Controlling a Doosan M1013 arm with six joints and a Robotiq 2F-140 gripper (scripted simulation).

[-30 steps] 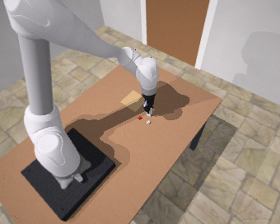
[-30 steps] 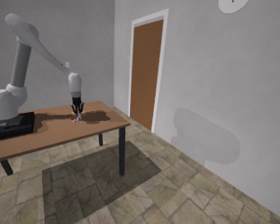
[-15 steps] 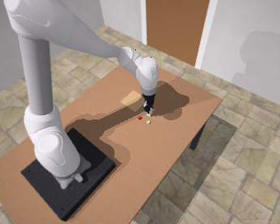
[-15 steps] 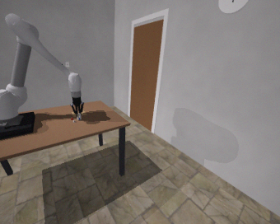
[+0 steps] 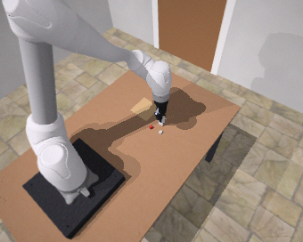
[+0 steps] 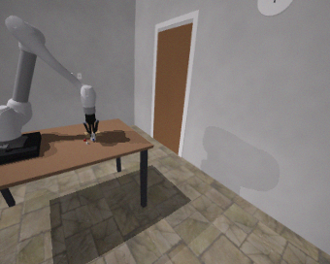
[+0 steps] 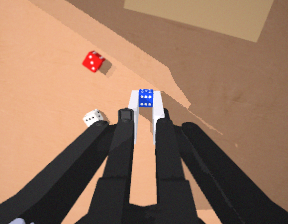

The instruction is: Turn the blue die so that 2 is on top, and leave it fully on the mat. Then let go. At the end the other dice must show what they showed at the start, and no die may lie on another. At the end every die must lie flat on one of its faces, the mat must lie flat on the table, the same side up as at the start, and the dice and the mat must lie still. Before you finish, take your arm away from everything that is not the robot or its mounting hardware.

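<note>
Right now my hand is 160 mm to the right of the tan mat, 40 mm above it and 20 mm short of it. Also, from my hand: blue die: 30 mm below, 10 mm to the left; white die: 50 mm behind, 40 mm to the right, 30 mm below; red die: 60 mm behind, 30 mm to the left, 30 mm below.
</note>
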